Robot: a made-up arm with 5 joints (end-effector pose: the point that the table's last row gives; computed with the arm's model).
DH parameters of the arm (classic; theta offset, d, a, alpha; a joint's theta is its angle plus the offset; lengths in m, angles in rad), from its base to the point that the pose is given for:
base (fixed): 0 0.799 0.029 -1.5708
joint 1: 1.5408 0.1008 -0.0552 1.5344
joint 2: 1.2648 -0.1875 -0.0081 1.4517
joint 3: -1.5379 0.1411 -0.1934 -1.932
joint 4: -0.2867 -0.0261 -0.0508 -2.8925
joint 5: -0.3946 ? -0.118 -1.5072
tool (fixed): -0.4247 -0.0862 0 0
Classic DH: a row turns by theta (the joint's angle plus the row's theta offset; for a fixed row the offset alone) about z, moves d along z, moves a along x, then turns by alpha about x.
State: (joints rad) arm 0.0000 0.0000 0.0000 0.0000 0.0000
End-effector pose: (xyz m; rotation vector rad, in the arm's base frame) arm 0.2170 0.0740 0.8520 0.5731 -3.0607 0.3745
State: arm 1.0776 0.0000 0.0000 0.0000 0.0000
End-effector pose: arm 0.1647 0.0740 0.6585 0.5268 -2.0198 0.0211
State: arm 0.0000 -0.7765 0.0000 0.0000 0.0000
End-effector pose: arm 0.2161 0.0782 0.8778 0.4706 -2.6047 1.4596
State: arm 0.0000 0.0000 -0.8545 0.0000 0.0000
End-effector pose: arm 0.0999 0.3399 0.7493 1.6736 -2.4089 0.4507
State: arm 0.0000 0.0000 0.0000 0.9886 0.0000
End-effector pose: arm 0.2290 0.0847 0.6684 0.5961 -2.0880 0.1022
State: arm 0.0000 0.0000 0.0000 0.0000 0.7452
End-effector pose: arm 0.1252 0.0882 0.9038 -0.4856 2.3205 -0.5098
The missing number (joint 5, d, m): -0.0325
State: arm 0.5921 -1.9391 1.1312 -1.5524 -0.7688
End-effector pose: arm -0.0031 0.2765 1.0822 -0.6912 1.0000 -1.6019
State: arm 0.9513 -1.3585 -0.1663 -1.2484 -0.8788
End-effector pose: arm 0.1638 0.1522 0.7662 1.3239 -1.7641 1.2700
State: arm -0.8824 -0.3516 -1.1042 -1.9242 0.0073
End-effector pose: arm -0.0841 0.1203 0.7186 -0.9422 0.6556 -0.2700
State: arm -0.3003 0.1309 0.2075 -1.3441 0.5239
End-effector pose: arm -0.0932 0.0514 0.8490 0.3473 0.9852 -0.5057
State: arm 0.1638 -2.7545 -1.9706 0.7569 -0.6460
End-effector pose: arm -0.2289 -0.2147 1.1609 -0.9784 1.2183 0.6050
